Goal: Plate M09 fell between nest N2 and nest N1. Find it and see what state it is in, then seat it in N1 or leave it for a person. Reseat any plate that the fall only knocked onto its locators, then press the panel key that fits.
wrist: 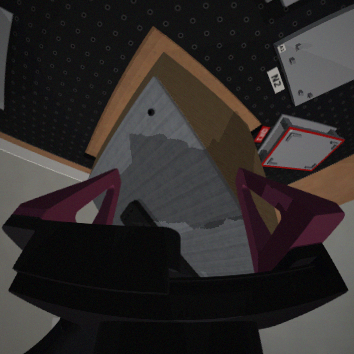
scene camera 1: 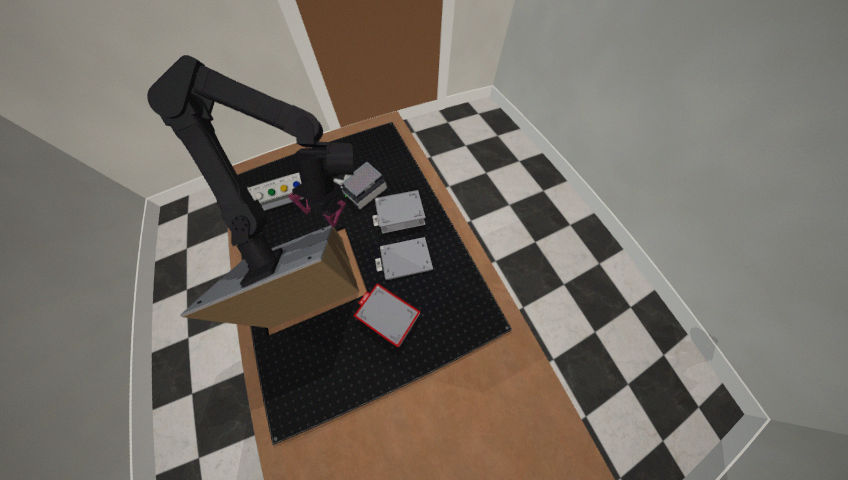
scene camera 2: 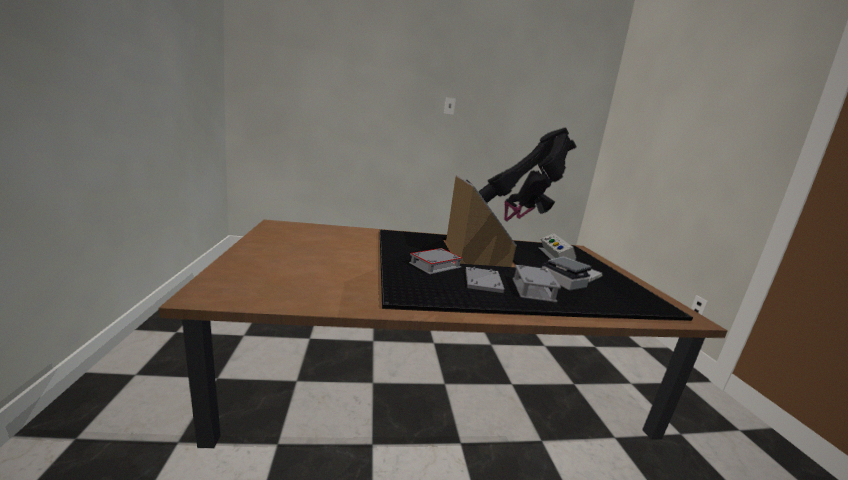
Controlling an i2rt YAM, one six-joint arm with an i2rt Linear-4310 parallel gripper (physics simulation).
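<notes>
My gripper is open and empty, high above the mat between the wedge base and the key panel. Nest N2 is a low grey block with its label on one side. A taller grey nest stands beside it; its label is unreadable. Beyond it, a dark, fine-gridded plate lies on top of a light grey device. No label M09 is readable. The key panel has white, green, yellow and blue keys.
A red-rimmed nest with a red label stands on N2's other side. The wooden wedge base carries the arm. The black perforated mat lies on the brown table.
</notes>
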